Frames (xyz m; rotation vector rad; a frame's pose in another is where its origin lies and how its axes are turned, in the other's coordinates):
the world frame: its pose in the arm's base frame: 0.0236 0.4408 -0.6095 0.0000 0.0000 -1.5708
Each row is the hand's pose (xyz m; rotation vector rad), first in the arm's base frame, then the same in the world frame.
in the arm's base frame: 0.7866 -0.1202 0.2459 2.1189 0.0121 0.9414
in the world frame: 0.5610 0.7630 0.8554 1.8272 1.8482 1.6940
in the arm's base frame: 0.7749 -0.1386 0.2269 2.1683 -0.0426 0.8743
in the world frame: 0.5794 0.7513 0.8364 1.8936 1.8206 1.5994
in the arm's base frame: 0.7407 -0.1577 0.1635 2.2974 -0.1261 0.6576
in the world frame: 0.5985 0.7171 0.7730 1.9964 1.7886 1.3161
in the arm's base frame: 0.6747 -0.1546 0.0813 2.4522 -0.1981 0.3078
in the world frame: 0.5954 0.6511 0.6908 2.0572 1.7497 0.9005
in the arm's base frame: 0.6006 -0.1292 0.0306 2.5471 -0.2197 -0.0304
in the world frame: 0.5700 0.5770 0.6401 2.0352 1.7120 0.5438
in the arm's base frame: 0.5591 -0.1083 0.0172 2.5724 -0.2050 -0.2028
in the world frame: 0.5491 0.5355 0.6267 1.9910 1.6971 0.3813
